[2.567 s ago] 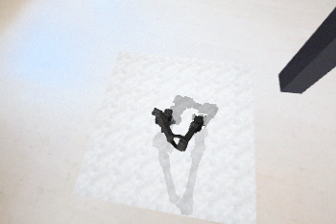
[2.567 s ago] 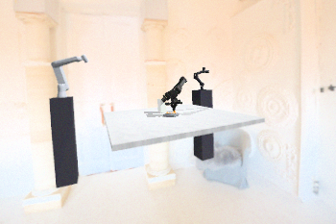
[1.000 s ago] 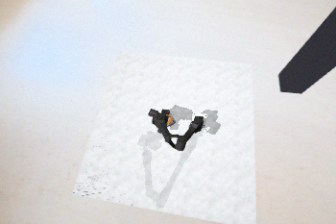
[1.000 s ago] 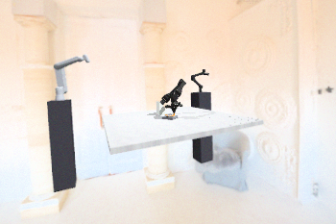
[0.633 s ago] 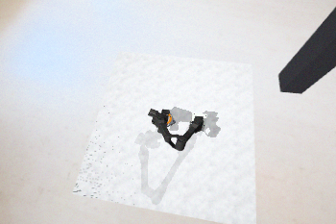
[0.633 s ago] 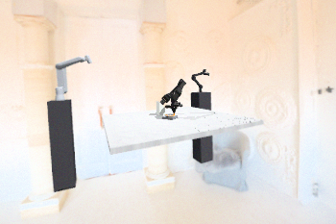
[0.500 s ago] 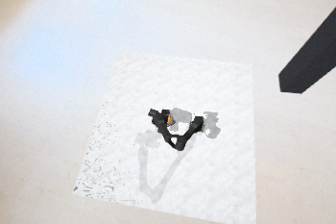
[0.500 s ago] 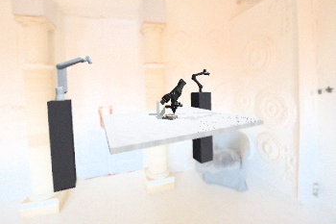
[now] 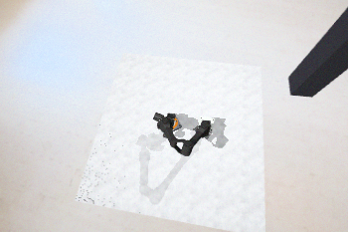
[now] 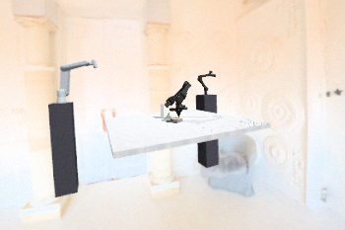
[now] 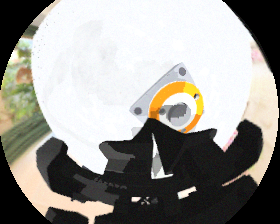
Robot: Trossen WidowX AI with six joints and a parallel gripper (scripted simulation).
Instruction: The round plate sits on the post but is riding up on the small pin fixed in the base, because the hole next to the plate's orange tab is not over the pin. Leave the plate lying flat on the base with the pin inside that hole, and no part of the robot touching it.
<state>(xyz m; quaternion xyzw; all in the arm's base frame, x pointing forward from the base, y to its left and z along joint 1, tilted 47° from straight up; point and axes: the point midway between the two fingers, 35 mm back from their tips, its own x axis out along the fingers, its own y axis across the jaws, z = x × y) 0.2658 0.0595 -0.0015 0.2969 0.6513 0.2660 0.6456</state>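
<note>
Now: the round plate 10 mm ahead of my gripper tip and 30 mm to the right of it.
</note>
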